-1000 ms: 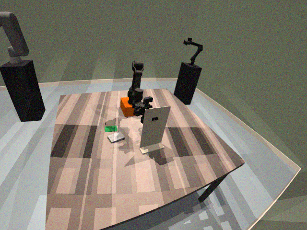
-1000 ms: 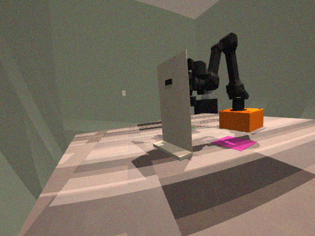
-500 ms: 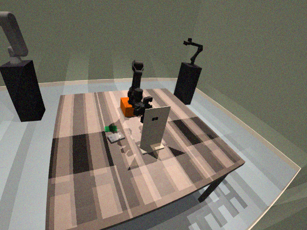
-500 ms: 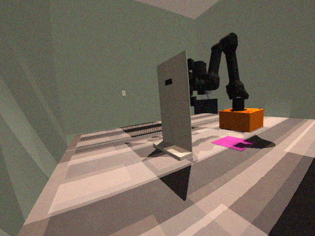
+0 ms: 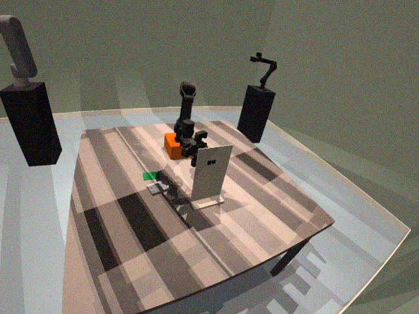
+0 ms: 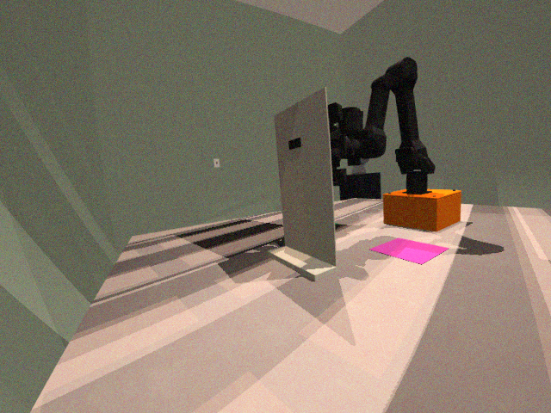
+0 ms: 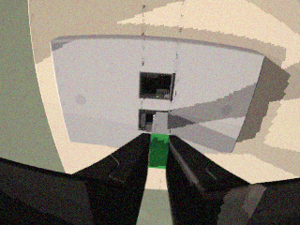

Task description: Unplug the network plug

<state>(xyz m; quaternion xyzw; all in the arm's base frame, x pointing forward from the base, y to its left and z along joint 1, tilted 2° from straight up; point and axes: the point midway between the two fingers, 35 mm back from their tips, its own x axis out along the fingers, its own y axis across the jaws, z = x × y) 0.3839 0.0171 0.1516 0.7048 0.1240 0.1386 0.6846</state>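
Right now the pink marked square is 240 mm below my gripper tip, 180 mm behind it and 100 mm to the left of it. From my gripper tip the other things lie so: network plug: 10 mm ahead; green patch: 240 mm to the right, 240 mm below, 200 mm behind; upright panel: 100 mm below, 40 mm ahead.
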